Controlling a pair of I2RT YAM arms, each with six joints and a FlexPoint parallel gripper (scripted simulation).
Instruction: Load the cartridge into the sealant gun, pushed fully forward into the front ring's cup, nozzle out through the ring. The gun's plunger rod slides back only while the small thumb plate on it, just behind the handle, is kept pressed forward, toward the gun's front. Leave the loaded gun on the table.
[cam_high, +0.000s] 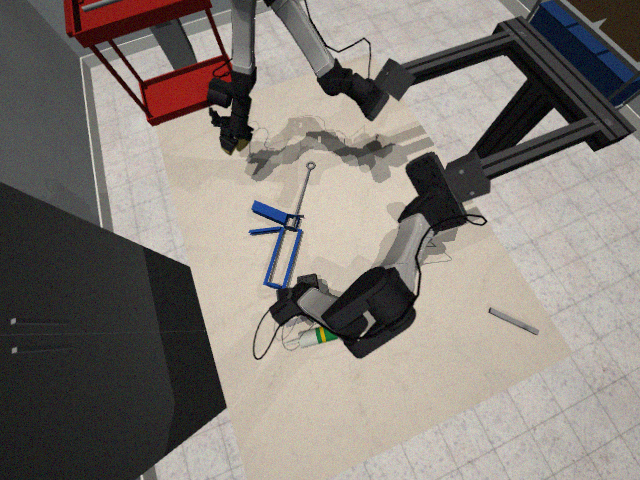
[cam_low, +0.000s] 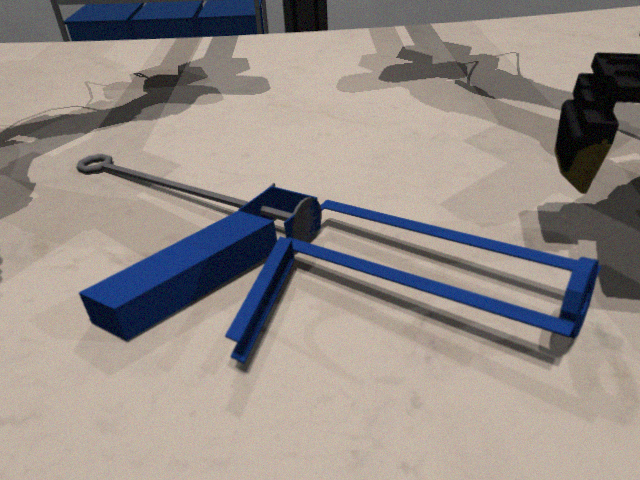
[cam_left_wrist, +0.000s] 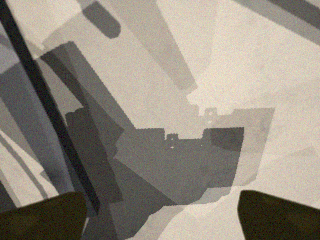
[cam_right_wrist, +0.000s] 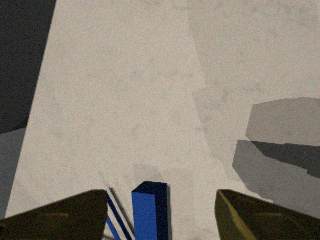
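My left gripper is now 10 mm short of the cartridge, 130 mm to the right of it and 30 mm above it. Round my left hand: plunger rod (130 mm behind, 380 mm to the right, 40 mm below); then thumb plate (70 mm behind, 300 mm to the right, 40 mm below).
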